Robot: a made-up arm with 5 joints. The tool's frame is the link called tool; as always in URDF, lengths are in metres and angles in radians. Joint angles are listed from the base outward.
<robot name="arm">
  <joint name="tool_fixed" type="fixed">
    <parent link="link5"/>
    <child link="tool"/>
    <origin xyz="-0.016 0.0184 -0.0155" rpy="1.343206 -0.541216 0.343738"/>
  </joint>
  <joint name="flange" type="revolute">
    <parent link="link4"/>
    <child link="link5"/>
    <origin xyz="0.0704 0.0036 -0.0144" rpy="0 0 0"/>
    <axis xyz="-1 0 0"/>
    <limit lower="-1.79" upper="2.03"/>
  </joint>
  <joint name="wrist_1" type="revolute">
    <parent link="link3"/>
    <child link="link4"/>
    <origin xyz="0.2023 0.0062 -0.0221" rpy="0 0 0"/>
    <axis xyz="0 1 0"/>
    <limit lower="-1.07" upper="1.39"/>
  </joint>
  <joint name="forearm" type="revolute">
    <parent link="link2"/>
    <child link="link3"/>
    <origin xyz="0.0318 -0.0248 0.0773" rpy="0 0 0"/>
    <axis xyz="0 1 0"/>
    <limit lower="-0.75" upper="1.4"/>
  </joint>
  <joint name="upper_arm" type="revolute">
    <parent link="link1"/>
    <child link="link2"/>
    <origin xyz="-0.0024 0.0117 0.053" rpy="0 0 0"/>
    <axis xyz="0 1 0"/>
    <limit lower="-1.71" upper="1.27"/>
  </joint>
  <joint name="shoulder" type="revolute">
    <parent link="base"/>
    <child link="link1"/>
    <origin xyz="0.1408 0.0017 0.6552" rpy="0 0 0"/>
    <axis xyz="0 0 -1"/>
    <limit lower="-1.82" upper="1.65"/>
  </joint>
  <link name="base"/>
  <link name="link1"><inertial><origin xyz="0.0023 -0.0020 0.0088"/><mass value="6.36"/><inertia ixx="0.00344" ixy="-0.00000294" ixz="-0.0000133" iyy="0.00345" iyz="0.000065" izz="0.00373"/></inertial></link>
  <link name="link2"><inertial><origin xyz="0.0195 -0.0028 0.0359"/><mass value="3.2"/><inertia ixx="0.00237" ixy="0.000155" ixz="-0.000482" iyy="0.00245" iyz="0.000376" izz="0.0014"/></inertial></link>
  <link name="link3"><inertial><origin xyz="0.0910 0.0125 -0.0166"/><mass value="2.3"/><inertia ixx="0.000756" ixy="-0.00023" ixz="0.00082" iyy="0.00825" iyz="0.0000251" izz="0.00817"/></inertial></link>
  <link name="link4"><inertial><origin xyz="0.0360 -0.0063 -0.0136"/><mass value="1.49"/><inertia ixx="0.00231" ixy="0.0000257" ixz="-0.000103" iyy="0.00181" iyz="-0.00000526" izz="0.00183"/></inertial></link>
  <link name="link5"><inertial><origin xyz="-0.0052 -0.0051 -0.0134"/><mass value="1.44"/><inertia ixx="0.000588" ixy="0" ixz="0" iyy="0.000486" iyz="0" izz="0.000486"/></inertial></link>
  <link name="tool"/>
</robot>
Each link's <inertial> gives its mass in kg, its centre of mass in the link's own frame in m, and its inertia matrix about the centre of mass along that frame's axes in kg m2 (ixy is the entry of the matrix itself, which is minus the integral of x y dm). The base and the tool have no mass. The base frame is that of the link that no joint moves.
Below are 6 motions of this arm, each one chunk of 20 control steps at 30 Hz.
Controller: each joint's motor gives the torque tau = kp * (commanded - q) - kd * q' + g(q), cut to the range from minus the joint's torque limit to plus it. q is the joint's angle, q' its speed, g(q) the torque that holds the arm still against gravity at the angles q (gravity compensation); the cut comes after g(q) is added. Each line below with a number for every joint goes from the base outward.
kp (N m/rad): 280 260 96 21 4.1
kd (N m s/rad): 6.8 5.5 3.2 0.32 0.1
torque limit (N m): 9.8 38 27 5.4 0.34
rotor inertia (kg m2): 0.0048 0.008 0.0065 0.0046 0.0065
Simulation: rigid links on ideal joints. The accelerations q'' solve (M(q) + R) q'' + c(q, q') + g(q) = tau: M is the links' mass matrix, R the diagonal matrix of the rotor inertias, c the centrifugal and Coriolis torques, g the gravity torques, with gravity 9.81 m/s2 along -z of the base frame. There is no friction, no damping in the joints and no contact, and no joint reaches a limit. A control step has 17 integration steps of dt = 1/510 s. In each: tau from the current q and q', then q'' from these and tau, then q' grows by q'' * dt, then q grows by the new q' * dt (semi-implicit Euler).
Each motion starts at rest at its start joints. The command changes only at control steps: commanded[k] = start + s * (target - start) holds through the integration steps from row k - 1 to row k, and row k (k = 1, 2, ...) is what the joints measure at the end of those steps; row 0 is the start. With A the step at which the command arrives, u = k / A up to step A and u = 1 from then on. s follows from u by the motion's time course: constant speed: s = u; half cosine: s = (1 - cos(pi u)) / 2; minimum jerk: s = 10 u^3 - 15 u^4 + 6 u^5; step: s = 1 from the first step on.
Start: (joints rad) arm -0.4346 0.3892 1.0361 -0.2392 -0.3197
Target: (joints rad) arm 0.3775 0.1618 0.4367 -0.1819 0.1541
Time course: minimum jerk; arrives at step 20
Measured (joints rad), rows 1 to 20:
1: -0.4339 0.3891 1.0359 -0.2388 -0.3196
2: -0.4290 0.3883 1.0347 -0.2360 -0.3187
3: -0.4165 0.3859 1.0306 -0.2297 -0.3150
4: -0.3938 0.3812 1.0212 -0.2211 -0.3059
5: -0.3599 0.3732 1.0041 -0.2121 -0.2895
6: -0.3148 0.3615 0.9770 -0.2049 -0.2652
7: -0.2595 0.3460 0.9391 -0.2009 -0.2341
8: -0.1957 0.3270 0.8907 -0.2006 -0.1975
9: -0.1257 0.3053 0.8336 -0.2032 -0.1569
10: -0.0517 0.2818 0.7707 -0.2076 -0.1130
11: 0.0237 0.2577 0.7055 -0.2125 -0.0663
12: 0.0979 0.2341 0.6415 -0.2165 -0.0178
13: 0.1681 0.2122 0.5822 -0.2190 0.0311
14: 0.2311 0.1931 0.5303 -0.2194 0.0777
15: 0.2841 0.1775 0.4877 -0.2179 0.1188
16: 0.3256 0.1659 0.4554 -0.2150 0.1512
17: 0.3549 0.1584 0.4335 -0.2111 0.1725
18: 0.3724 0.1547 0.4215 -0.2066 0.1823
19: 0.3796 0.1544 0.4180 -0.2014 0.1819
20: 0.3800 0.1563 0.4208 -0.1951 0.1738

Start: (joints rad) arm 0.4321 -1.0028 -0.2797 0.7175 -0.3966
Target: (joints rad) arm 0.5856 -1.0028 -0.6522 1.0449 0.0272
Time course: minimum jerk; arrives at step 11
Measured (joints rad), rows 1 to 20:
1: 0.4329 -1.0024 -0.2807 0.7195 -0.3960
2: 0.4375 -1.0004 -0.2872 0.7322 -0.3911
3: 0.4485 -0.9970 -0.3043 0.7638 -0.3731
4: 0.4662 -0.9933 -0.3354 0.8130 -0.3334
5: 0.4891 -0.9911 -0.3816 0.8703 -0.2689
6: 0.5145 -0.9917 -0.4408 0.9247 -0.1855
7: 0.5390 -0.9960 -0.5073 0.9691 -0.0962
8: 0.5598 -1.0033 -0.5728 1.0004 -0.0162
9: 0.5747 -1.0120 -0.6283 1.0188 0.0418
10: 0.5828 -1.0194 -0.6665 1.0257 0.0708
11: 0.5854 -1.0228 -0.6849 1.0254 0.0723
12: 0.5860 -1.0203 -0.6868 1.0259 0.0558
13: 0.5859 -1.0136 -0.6775 1.0322 0.0347
14: 0.5857 -1.0054 -0.6629 1.0422 0.0190
15: 0.5855 -0.9986 -0.6487 1.0508 0.0127
16: 0.5854 -0.9949 -0.6392 1.0550 0.0142
17: 0.5854 -0.9945 -0.6361 1.0545 0.0197
18: 0.5854 -0.9967 -0.6387 1.0510 0.0254
19: 0.5855 -1.0002 -0.6448 1.0466 0.0291
20: 0.5856 -1.0036 -0.6515 1.0428 0.0305

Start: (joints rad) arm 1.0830 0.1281 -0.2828 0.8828 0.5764
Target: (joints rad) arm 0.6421 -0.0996 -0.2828 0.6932 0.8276
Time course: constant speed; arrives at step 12
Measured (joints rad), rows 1 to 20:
1: 1.0673 0.1174 -0.2738 0.8759 0.5857
2: 1.0300 0.1012 -0.2677 0.8641 0.6055
3: 0.9836 0.0819 -0.2676 0.8441 0.6287
4: 0.9404 0.0605 -0.2722 0.8203 0.6510
5: 0.9030 0.0381 -0.2792 0.7990 0.6734
6: 0.8685 0.0160 -0.2858 0.7809 0.6975
7: 0.8336 -0.0047 -0.2902 0.7641 0.7229
8: 0.7972 -0.0239 -0.2917 0.7482 0.7474
9: 0.7599 -0.0420 -0.2906 0.7337 0.7693
10: 0.7227 -0.0595 -0.2879 0.7205 0.7880
11: 0.6858 -0.0771 -0.2848 0.7075 0.8049
12: 0.6491 -0.0950 -0.2821 0.6936 0.8218
13: 0.6293 -0.1029 -0.2896 0.6848 0.8328
14: 0.6312 -0.1060 -0.2957 0.6794 0.8368
15: 0.6401 -0.1062 -0.2974 0.6805 0.8380
16: 0.6451 -0.1046 -0.2948 0.6859 0.8381
17: 0.6448 -0.1018 -0.2895 0.6913 0.8358
18: 0.6427 -0.0990 -0.2836 0.6952 0.8309
19: 0.6414 -0.0971 -0.2789 0.6977 0.8248
20: 0.6414 -0.0964 -0.2764 0.6988 0.8203

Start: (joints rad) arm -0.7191 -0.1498 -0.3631 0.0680 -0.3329
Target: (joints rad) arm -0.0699 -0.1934 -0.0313 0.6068 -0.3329
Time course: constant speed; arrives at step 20
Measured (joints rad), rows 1 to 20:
1: -0.7040 -0.1544 -0.3579 0.0825 -0.3426
2: -0.6699 -0.1592 -0.3487 0.1097 -0.3553
3: -0.6301 -0.1617 -0.3346 0.1378 -0.3558
4: -0.5938 -0.1623 -0.3163 0.1673 -0.3429
5: -0.5616 -0.1620 -0.2953 0.1993 -0.3274
6: -0.5307 -0.1616 -0.2733 0.2318 -0.3194
7: -0.4990 -0.1618 -0.2519 0.2627 -0.3212
8: -0.4665 -0.1628 -0.2321 0.2915 -0.3284
9: -0.4337 -0.1650 -0.2146 0.3182 -0.3351
10: -0.4011 -0.1680 -0.1990 0.3433 -0.3381
11: -0.3686 -0.1714 -0.1848 0.3675 -0.3372
12: -0.3361 -0.1749 -0.1710 0.3918 -0.3343
13: -0.3037 -0.1780 -0.1568 0.4168 -0.3315
14: -0.2712 -0.1807 -0.1417 0.4430 -0.3301
15: -0.2387 -0.1828 -0.1253 0.4702 -0.3302
16: -0.2062 -0.1845 -0.1081 0.4981 -0.3312
17: -0.1738 -0.1861 -0.0902 0.5263 -0.3322
18: -0.1413 -0.1877 -0.0723 0.5543 -0.3328
19: -0.1088 -0.1895 -0.0547 0.5818 -0.3329
20: -0.0763 -0.1916 -0.0377 0.6089 -0.3325

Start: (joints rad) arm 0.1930 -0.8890 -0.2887 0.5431 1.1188
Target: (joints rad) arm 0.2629 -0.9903 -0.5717 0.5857 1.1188
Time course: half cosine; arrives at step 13
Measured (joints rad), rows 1 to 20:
1: 0.1938 -0.8892 -0.2896 0.5451 1.1184
2: 0.1962 -0.8904 -0.2935 0.5515 1.1166
3: 0.2004 -0.8939 -0.3028 0.5609 1.1126
4: 0.2062 -0.9002 -0.3193 0.5695 1.1073
5: 0.2134 -0.9099 -0.3441 0.5746 1.1028
6: 0.2213 -0.9226 -0.3767 0.5760 1.1015
7: 0.2297 -0.9376 -0.4152 0.5744 1.1046
8: 0.2380 -0.9536 -0.4566 0.5713 1.1117
9: 0.2457 -0.9693 -0.4975 0.5678 1.1209
10: 0.2524 -0.9831 -0.5343 0.5651 1.1296
11: 0.2577 -0.9941 -0.5643 0.5635 1.1362
12: 0.2613 -1.0012 -0.5854 0.5630 1.1397
13: 0.2630 -1.0041 -0.5963 0.5630 1.1403
14: 0.2633 -1.0030 -0.5976 0.5653 1.1384
15: 0.2632 -0.9989 -0.5918 0.5719 1.1341
16: 0.2630 -0.9935 -0.5820 0.5813 1.1272
17: 0.2629 -0.9885 -0.5717 0.5901 1.1187
18: 0.2627 -0.9851 -0.5637 0.5956 1.1108
19: 0.2627 -0.9838 -0.5594 0.5973 1.1058
20: 0.2627 -0.9844 -0.5593 0.5956 1.1050

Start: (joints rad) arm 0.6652 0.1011 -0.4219 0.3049 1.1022
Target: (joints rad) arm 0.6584 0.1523 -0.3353 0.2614 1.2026
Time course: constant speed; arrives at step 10
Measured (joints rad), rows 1 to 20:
1: 0.6650 0.1028 -0.4205 0.2973 1.1058
2: 0.6643 0.1064 -0.4165 0.2870 1.1164
3: 0.6634 0.1113 -0.4095 0.2817 1.1318
4: 0.6626 0.1173 -0.3999 0.2802 1.1473
5: 0.6619 0.1241 -0.3883 0.2794 1.1592
6: 0.6612 0.1310 -0.3760 0.2785 1.1666
7: 0.6606 0.1376 -0.3640 0.2768 1.1716
8: 0.6599 0.1436 -0.3530 0.2741 1.1766
9: 0.6592 0.1489 -0.3435 0.2699 1.1839
10: 0.6585 0.1536 -0.3352 0.2646 1.1941
11: 0.6581 0.1562 -0.3293 0.2663 1.2028
12: 0.6581 0.1568 -0.3265 0.2704 1.2055
13: 0.6583 0.1563 -0.3265 0.2698 1.2028
14: 0.6585 0.1550 -0.3286 0.2661 1.1988
15: 0.6585 0.1532 -0.3321 0.2624 1.1972
16: 0.6585 0.1516 -0.3355 0.2595 1.1989
17: 0.6584 0.1506 -0.3382 0.2576 1.2028
18: 0.6584 0.1502 -0.3395 0.2570 1.2065
19: 0.6584 0.1504 -0.3395 0.2577 1.2083
20: 0.6584 0.1510 -0.3385 0.2591 1.2077

